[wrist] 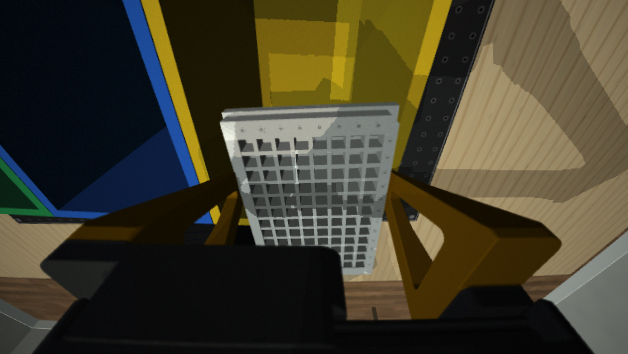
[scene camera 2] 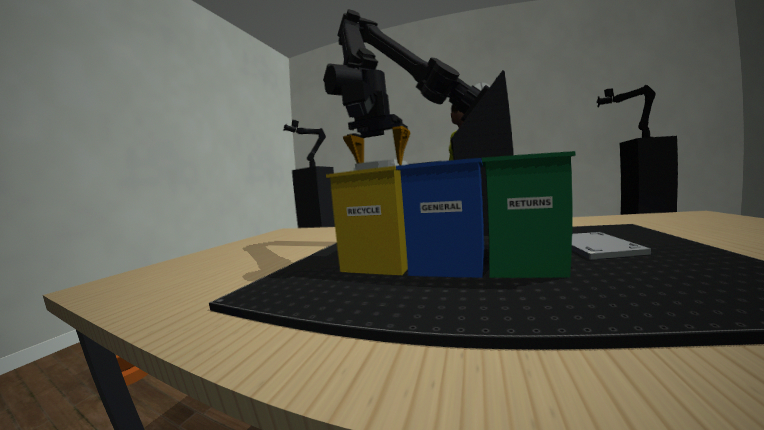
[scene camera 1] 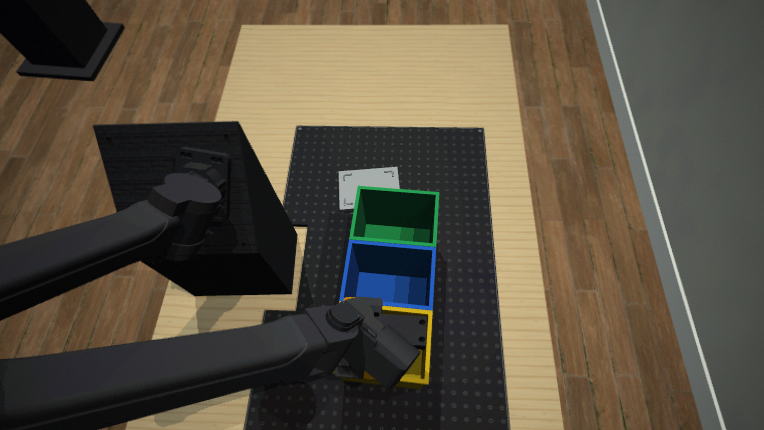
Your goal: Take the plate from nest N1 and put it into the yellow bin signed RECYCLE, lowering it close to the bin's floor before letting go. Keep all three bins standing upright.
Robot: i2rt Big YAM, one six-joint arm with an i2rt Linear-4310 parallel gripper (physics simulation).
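Where they show: gripper, fingertip midpoint: (wrist: 313,177) (scene camera 2: 380,167); arm's base at its link origin: (scene camera 2: 478,106) (scene camera 1: 205,183).
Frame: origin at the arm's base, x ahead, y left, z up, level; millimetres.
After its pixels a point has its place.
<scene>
My gripper (scene camera 2: 380,162) {x 290, y -206, z -174 mm} (wrist: 313,177) {x 290, y -206, z -174 mm} is shut on the white gridded plate (scene camera 2: 374,165) {x 331, y -200, z -172 mm} (wrist: 320,165) {x 306, y -208, z -163 mm}, with an orange finger on each long side. The plate looks about level at the rim of the yellow RECYCLE bin (scene camera 1: 429,347) {x 412, y -196, z -183 mm} (scene camera 2: 368,240) {x 409, y -189, z -303 mm} (wrist: 430,45) {x 361, y -255, z -183 mm}; its lower edge is hidden behind that rim in scene camera 2. In the wrist view the plate overlaps the bin's opening, and part of the bin's floor shows beyond it. The arm hides the plate in scene camera 1. The blue GENERAL bin (scene camera 1: 392,245) {x 323, y -3, z -184 mm} (scene camera 2: 443,235) {x 408, y -61, z -296 mm} and green RETURNS bin (scene camera 1: 395,190) {x 315, y 128, z -184 mm} (scene camera 2: 529,240) {x 406, y 67, z -306 mm} stand upright, as does the yellow one.
The three bins stand side by side on the black perforated mat (scene camera 1: 465,213) {x 491, y 182, z -363 mm} (scene camera 2: 481,320) {x 539, y 1, z -363 mm}. A pale flat nest board (scene camera 1: 368,184) {x 229, y 237, z -351 mm} (scene camera 2: 612,245) {x 271, y 246, z -352 mm} with corner marks lies beside the green bin. The black arm pedestal (scene camera 1: 272,229) {x 73, y 0, z -168 mm} (scene camera 2: 486,128) {x 71, y 17, z -80 mm} stands behind the bins.
</scene>
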